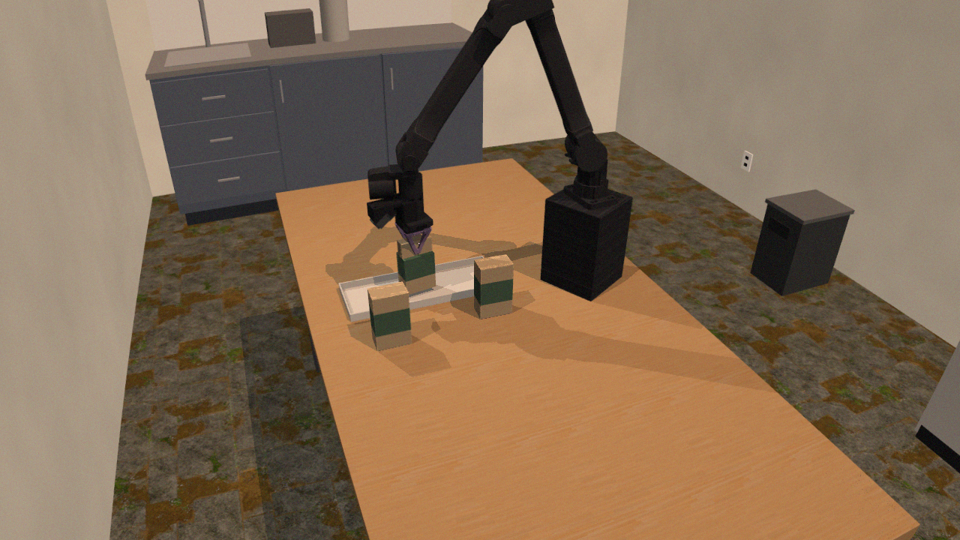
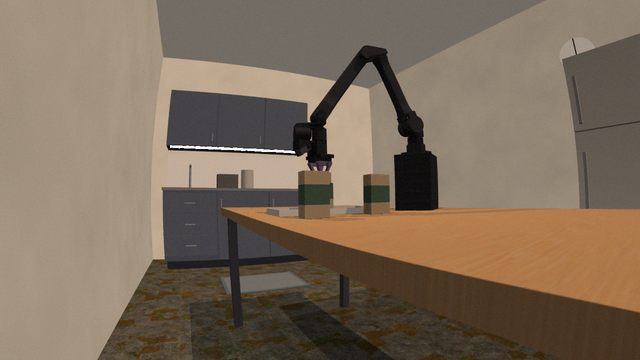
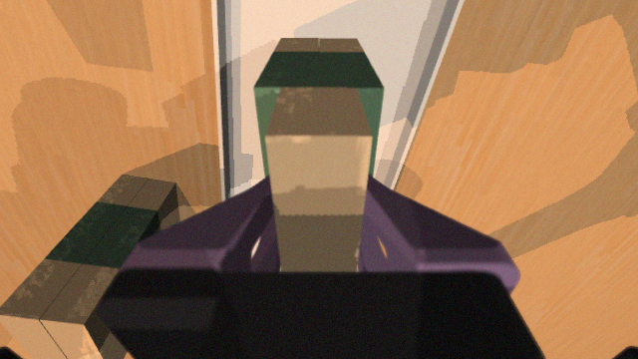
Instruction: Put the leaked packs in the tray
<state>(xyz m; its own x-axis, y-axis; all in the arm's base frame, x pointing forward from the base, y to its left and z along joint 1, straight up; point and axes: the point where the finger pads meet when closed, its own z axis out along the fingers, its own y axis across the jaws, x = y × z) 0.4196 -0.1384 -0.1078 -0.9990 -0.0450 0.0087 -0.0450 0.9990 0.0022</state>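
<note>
The white tray is 12 cm below my hand and 1 cm behind it.
</note>
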